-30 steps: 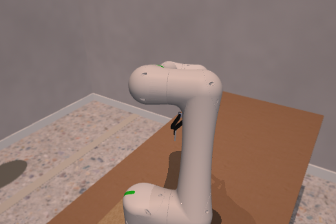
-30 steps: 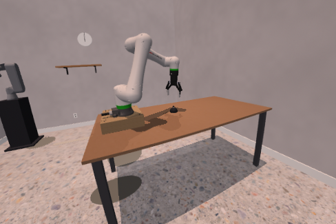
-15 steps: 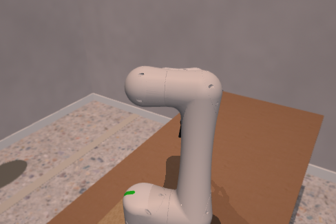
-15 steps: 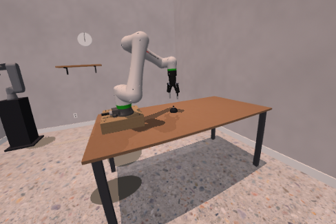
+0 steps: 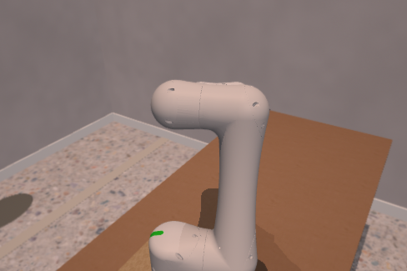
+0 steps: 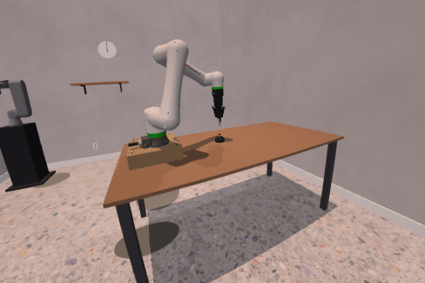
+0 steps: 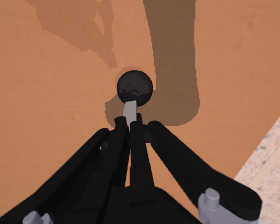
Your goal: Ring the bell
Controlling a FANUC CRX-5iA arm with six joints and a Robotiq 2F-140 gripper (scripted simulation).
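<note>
My hand is 130 mm above the bell.
</note>
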